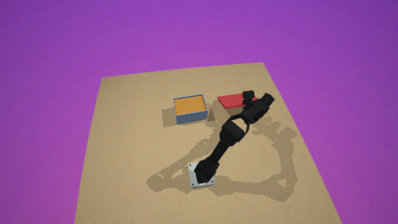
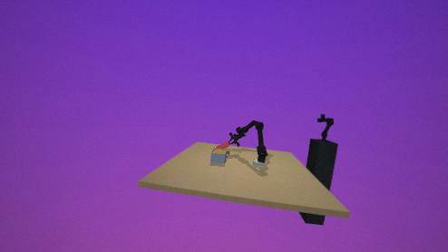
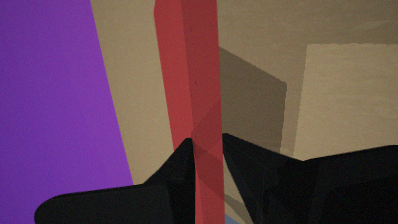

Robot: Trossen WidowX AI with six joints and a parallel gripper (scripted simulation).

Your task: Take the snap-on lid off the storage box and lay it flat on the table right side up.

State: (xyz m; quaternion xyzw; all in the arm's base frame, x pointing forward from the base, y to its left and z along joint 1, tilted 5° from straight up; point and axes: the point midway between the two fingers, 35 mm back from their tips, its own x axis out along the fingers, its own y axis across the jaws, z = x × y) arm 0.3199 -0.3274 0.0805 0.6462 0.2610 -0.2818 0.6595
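Right now the lid is 7 cm ahead of my gripper tip and 4 cm below it. Also, from my gripper tip: grey-blue storage box (31 cm to the left, 8 cm ahead, 6 cm below).
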